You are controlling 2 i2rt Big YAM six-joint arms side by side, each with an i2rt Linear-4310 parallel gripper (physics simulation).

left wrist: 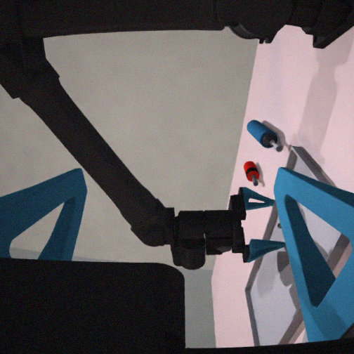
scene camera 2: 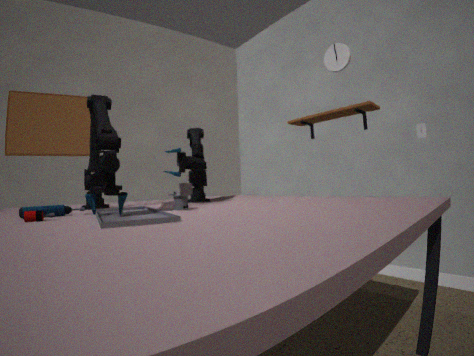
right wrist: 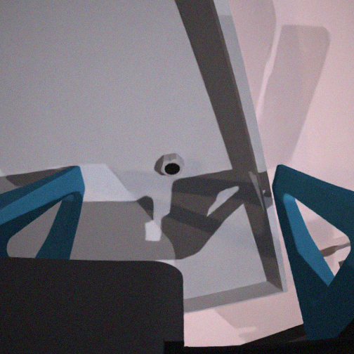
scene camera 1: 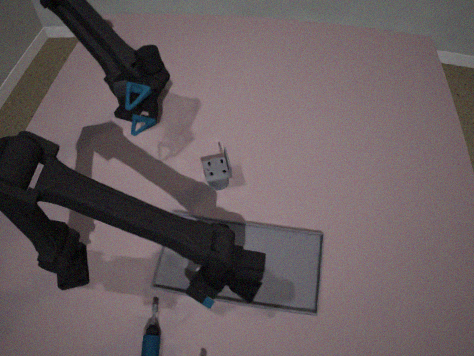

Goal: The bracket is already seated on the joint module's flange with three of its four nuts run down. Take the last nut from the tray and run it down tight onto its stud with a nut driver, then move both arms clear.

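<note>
A hex nut lies on the floor of the grey tray. My right gripper is open, low over the tray, with the nut between its spread fingers and touching neither. The arm hides the nut in scene camera 1. My left gripper is open and empty, raised above the table at upper left in scene camera 1. The bracket sits on the joint module; its nuts are too small to tell.
A blue-handled nut driver lies on the table beside the tray. A red-handled driver lies near it. In scene camera 1 the right arm reaches across the tray, and the left arm stands behind the bracket.
</note>
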